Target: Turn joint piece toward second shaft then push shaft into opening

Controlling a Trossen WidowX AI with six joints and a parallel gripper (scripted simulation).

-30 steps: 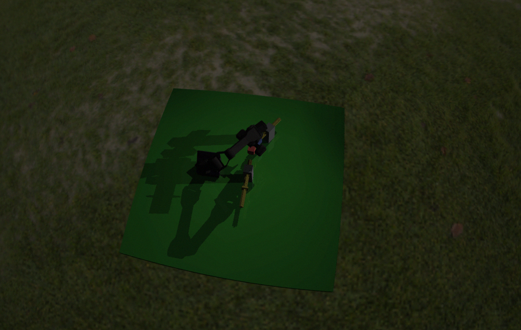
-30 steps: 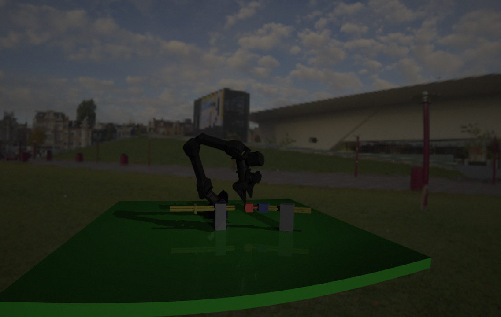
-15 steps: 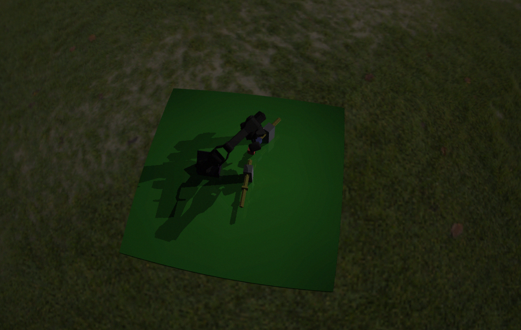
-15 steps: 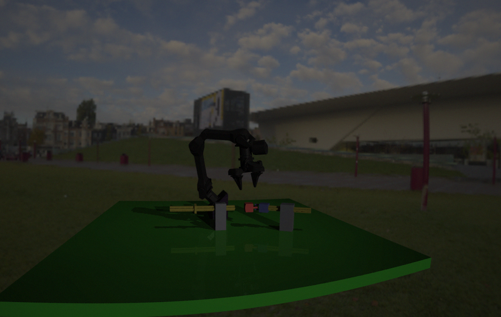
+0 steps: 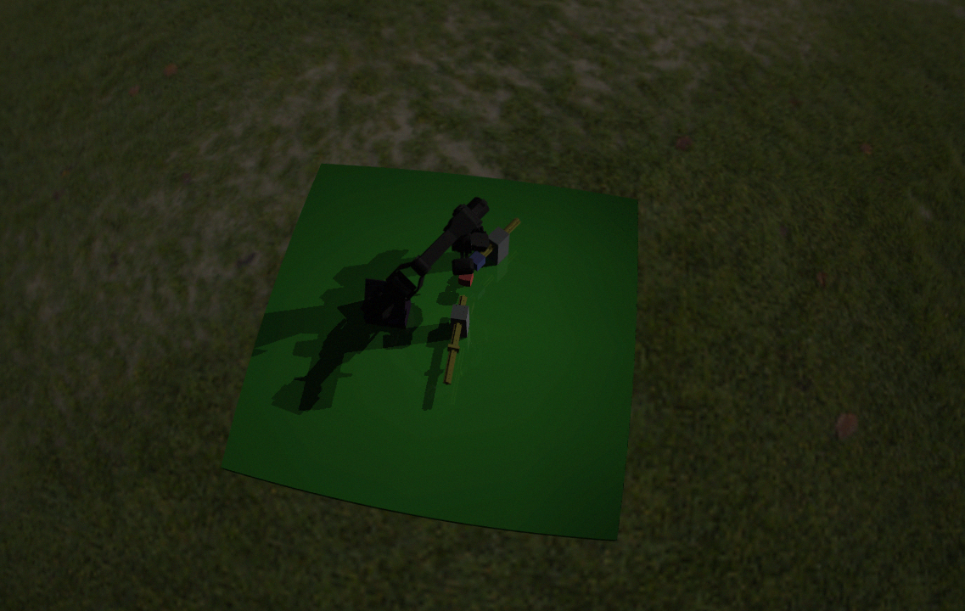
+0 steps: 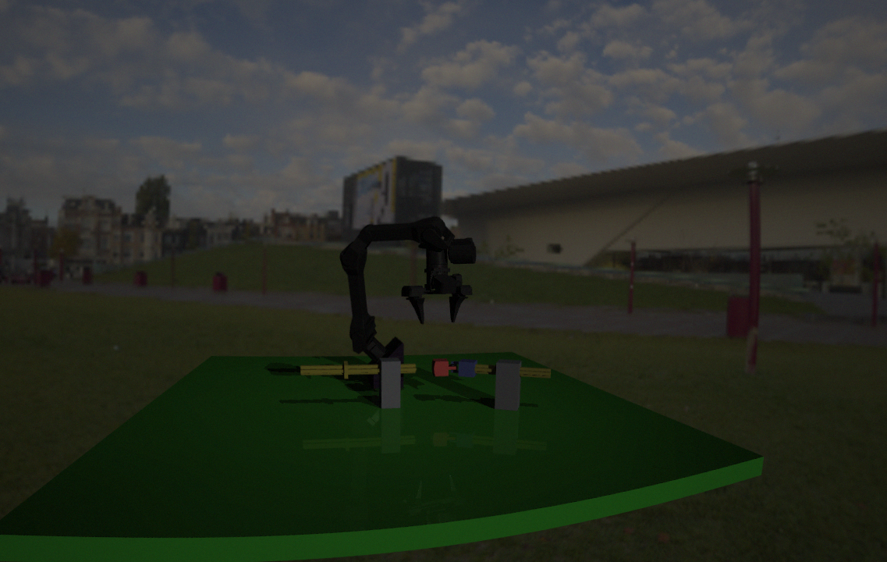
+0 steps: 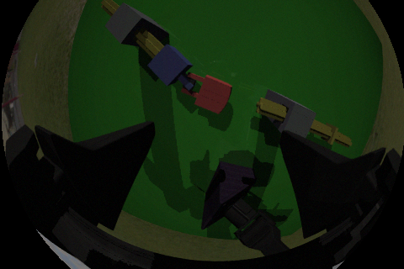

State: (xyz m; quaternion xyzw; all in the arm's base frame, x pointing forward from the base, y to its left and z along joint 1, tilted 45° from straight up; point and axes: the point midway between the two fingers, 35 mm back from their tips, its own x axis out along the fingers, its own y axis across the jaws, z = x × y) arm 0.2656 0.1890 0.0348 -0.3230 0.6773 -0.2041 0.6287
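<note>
Now: the red square joint piece 10 mm to the left of my gripper tip and 120 mm below it.
</note>
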